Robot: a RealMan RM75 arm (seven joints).
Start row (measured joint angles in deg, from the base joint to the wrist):
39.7, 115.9, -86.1, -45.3, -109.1, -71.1, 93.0
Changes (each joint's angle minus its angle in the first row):
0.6, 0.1, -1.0, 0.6, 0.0, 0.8, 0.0
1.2, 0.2, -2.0, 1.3, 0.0, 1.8, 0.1
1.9, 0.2, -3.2, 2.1, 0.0, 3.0, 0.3
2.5, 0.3, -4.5, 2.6, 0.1, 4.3, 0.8
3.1, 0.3, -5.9, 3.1, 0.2, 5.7, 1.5
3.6, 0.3, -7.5, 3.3, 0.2, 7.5, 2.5
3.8, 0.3, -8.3, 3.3, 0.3, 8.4, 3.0
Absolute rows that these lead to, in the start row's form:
40.3, 116.0, -87.1, -44.7, -109.1, -70.3, 93.0
40.9, 116.1, -88.1, -44.0, -109.1, -69.3, 93.1
41.6, 116.1, -89.3, -43.2, -109.1, -68.1, 93.3
42.2, 116.2, -90.6, -42.7, -109.0, -66.8, 93.8
42.8, 116.2, -92.0, -42.2, -108.9, -65.4, 94.5
43.3, 116.2, -93.6, -42.0, -108.9, -63.6, 95.5
43.5, 116.2, -94.4, -42.0, -108.8, -62.7, 96.0

